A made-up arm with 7 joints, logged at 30 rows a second.
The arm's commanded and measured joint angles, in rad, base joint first. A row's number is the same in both.
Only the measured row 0 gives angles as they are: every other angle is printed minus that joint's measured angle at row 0.
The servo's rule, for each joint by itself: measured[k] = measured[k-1] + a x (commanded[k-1-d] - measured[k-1]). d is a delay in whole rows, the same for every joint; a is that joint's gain. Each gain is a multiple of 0.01, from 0.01 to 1. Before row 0 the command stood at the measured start. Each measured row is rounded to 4 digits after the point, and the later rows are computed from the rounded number. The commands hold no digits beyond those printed.
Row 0, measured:
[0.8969 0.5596 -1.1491 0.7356 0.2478 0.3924 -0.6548]
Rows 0 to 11, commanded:
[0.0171 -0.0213 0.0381 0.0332 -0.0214 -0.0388 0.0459]
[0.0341 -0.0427 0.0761 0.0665 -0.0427 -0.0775 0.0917]
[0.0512 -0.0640 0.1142 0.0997 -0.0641 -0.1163 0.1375]
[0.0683 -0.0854 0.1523 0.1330 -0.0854 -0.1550 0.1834]
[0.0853 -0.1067 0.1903 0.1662 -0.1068 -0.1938 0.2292]
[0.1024 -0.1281 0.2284 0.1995 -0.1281 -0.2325 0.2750]
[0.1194 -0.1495 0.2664 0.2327 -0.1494 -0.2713 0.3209]
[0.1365 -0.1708 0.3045 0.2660 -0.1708 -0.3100 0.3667]
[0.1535 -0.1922 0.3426 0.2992 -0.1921 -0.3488 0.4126]
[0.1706 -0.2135 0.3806 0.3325 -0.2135 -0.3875 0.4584]
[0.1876 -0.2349 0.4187 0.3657 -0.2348 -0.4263 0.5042]
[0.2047 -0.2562 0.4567 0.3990 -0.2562 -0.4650 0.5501]
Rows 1 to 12, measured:
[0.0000 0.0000 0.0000 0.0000 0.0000 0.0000 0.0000]
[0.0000 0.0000 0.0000 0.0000 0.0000 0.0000 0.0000]
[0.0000 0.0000 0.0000 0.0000 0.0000 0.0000 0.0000]
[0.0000 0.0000 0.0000 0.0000 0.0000 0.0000 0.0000]
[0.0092 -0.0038 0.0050 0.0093 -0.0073 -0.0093 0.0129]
[0.0226 -0.0108 0.0142 0.0253 -0.0193 -0.0257 0.0350]
[0.0380 -0.0204 0.0272 0.0461 -0.0345 -0.0474 0.0637]
[0.0544 -0.0321 0.0435 0.0704 -0.0518 -0.0732 0.0972]
[0.0711 -0.0455 0.0626 0.0972 -0.0705 -0.1021 0.1342]
[0.0880 -0.0604 0.0842 0.1258 -0.0901 -0.1334 0.1736]
[0.1050 -0.0764 0.1079 0.1557 -0.1103 -0.1665 0.2148]
[0.1220 -0.0934 0.1335 0.1866 -0.1309 -0.2009 0.2573]
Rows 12 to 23, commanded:
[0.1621 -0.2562 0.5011 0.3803 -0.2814 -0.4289 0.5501]
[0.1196 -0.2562 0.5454 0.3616 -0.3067 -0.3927 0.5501]
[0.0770 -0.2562 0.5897 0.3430 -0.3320 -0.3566 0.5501]
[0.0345 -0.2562 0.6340 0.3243 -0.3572 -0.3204 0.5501]
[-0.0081 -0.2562 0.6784 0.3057 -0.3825 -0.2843 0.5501]
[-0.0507 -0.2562 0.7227 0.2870 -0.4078 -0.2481 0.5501]
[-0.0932 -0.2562 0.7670 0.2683 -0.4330 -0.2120 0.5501]
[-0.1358 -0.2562 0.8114 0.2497 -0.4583 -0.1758 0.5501]
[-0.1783 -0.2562 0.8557 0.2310 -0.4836 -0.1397 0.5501]
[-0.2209 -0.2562 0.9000 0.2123 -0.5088 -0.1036 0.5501]
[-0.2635 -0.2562 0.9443 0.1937 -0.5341 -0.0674 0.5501]
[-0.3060 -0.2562 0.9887 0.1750 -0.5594 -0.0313 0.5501]
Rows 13 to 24, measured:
[0.1390 -0.1112 0.1607 0.2181 -0.1517 -0.2364 0.3008]
[0.1561 -0.1296 0.1893 0.2501 -0.1727 -0.2727 0.3449]
[0.1731 -0.1486 0.2191 0.2825 -0.1938 -0.3096 0.3895]
[0.1902 -0.1680 0.2500 0.3151 -0.2150 -0.3469 0.4345]
[0.1750 -0.1839 0.2826 0.3334 -0.2376 -0.3666 0.4669]
[0.1451 -0.1969 0.3168 0.3413 -0.2611 -0.3729 0.4902]
[0.1083 -0.2076 0.3523 0.3418 -0.2852 -0.3690 0.5070]
[0.0684 -0.2163 0.3889 0.3369 -0.3097 -0.3573 0.5191]
[0.0271 -0.2235 0.4265 0.3282 -0.3345 -0.3398 0.5278]
[-0.0149 -0.2294 0.4650 0.3167 -0.3594 -0.3178 0.5340]
[-0.0572 -0.2342 0.5043 0.3031 -0.3844 -0.2924 0.5385]
[-0.0996 -0.2382 0.5442 0.2881 -0.4095 -0.2644 0.5417]

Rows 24 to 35, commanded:
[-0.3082 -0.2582 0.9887 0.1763 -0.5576 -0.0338 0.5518]
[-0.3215 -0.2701 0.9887 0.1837 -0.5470 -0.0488 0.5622]
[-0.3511 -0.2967 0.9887 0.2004 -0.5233 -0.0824 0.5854]
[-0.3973 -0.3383 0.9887 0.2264 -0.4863 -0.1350 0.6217]
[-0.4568 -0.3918 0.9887 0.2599 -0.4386 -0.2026 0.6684]
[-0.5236 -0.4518 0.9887 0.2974 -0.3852 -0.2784 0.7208]
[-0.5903 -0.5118 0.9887 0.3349 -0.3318 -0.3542 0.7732]
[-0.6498 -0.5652 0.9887 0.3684 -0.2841 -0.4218 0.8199]
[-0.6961 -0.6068 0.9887 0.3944 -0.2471 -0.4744 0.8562]
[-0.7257 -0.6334 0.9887 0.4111 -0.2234 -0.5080 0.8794]
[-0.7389 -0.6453 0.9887 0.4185 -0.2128 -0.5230 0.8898]
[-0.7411 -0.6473 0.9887 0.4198 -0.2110 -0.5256 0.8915]
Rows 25 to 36, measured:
[-0.1421 -0.2414 0.5847 0.2721 -0.4347 -0.2345 0.5441]
[-0.1847 -0.2441 0.6257 0.2554 -0.4599 -0.2031 0.5458]
[-0.2273 -0.2463 0.6671 0.2381 -0.4851 -0.1705 0.5470]
[-0.2698 -0.2481 0.7089 0.2204 -0.5104 -0.1371 0.5479]
[-0.2905 -0.2499 0.7453 0.2081 -0.5264 -0.1123 0.5490]
[-0.3072 -0.2535 0.7769 0.2013 -0.5334 -0.0971 0.5527]
[-0.3309 -0.2613 0.8044 0.2010 -0.5300 -0.0936 0.5619]
[-0.3668 -0.2752 0.8284 0.2081 -0.5151 -0.1035 0.5786]
[-0.4154 -0.2962 0.8492 0.2226 -0.4891 -0.1273 0.6037]
[-0.4738 -0.3242 0.8673 0.2435 -0.4538 -0.1636 0.6365]
[-0.5367 -0.3580 0.8831 0.2691 -0.4123 -0.2093 0.6748]
[-0.5978 -0.3953 0.8968 0.2969 -0.3687 -0.2603 0.7154]

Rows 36 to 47, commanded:
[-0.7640 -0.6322 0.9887 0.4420 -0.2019 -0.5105 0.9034]
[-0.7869 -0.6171 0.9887 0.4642 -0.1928 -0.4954 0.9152]
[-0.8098 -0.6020 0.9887 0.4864 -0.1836 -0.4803 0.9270]
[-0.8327 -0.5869 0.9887 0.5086 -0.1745 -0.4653 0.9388]
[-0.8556 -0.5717 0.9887 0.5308 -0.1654 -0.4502 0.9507]
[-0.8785 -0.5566 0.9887 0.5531 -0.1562 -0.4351 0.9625]
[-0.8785 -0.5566 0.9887 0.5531 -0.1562 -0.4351 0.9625]
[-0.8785 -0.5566 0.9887 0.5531 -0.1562 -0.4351 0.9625]
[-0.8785 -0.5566 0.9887 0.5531 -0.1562 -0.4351 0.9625]
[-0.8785 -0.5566 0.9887 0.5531 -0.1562 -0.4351 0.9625]
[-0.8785 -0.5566 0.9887 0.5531 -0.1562 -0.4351 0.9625]
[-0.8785 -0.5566 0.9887 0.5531 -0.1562 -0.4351 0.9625]
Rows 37 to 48, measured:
[-0.6509 -0.4334 0.9087 0.3242 -0.3274 -0.3117 0.7548]
[-0.6913 -0.4694 0.9191 0.3485 -0.2920 -0.3588 0.7897]
[-0.7170 -0.5011 0.9281 0.3681 -0.2651 -0.3982 0.8177]
[-0.7300 -0.5274 0.9360 0.3826 -0.2467 -0.4288 0.8384]
[-0.7484 -0.5463 0.9429 0.3992 -0.2315 -0.4484 0.8566]
[-0.7692 -0.5590 0.9489 0.4174 -0.2183 -0.4597 0.8730]
[-0.7911 -0.5667 0.9541 0.4367 -0.2065 -0.4646 0.8881]
[-0.8136 -0.5703 0.9586 0.4568 -0.1956 -0.4648 0.9023]
[-0.8363 -0.5706 0.9625 0.4775 -0.1853 -0.4613 0.9159]
[-0.8591 -0.5681 0.9659 0.4987 -0.1754 -0.4550 0.9289]
[-0.8696 -0.5660 0.9689 0.5139 -0.1689 -0.4502 0.9383]
[-0.8744 -0.5643 0.9715 0.5249 -0.1646 -0.4466 0.9451]

